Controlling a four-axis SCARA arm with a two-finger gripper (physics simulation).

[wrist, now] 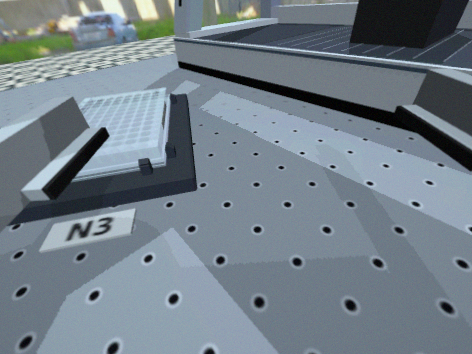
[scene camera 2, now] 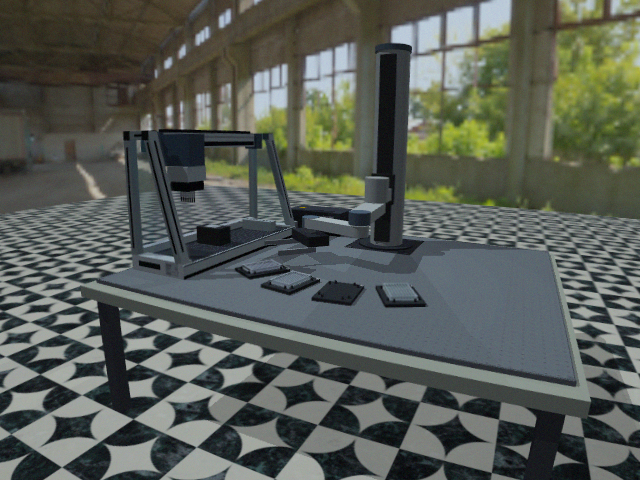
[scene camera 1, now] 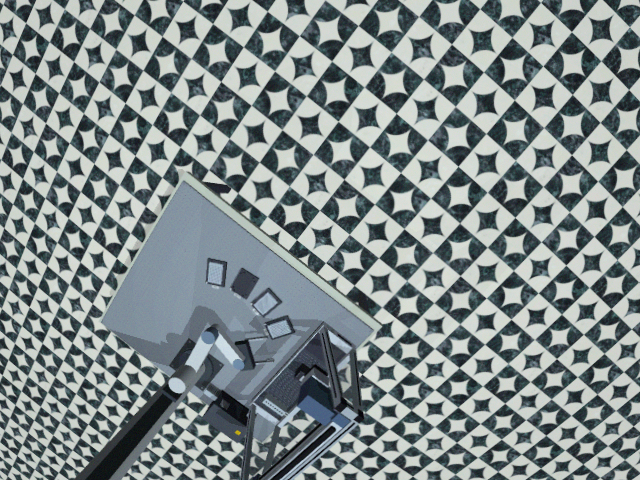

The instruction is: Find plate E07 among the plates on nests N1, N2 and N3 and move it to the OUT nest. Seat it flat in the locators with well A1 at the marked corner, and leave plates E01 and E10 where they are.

Observation:
The gripper [scene camera 2: 271, 248] holds nothing. Also in view: a clear well plate [wrist: 137, 122]. Further things: an OUT nest [scene camera 2: 333, 292], an N3 nest [wrist: 178, 176], a pipette head [scene camera 2: 185, 179] and a pipettor tray [wrist: 435, 56].
The gripper is seen too in the wrist view [wrist: 249, 104].

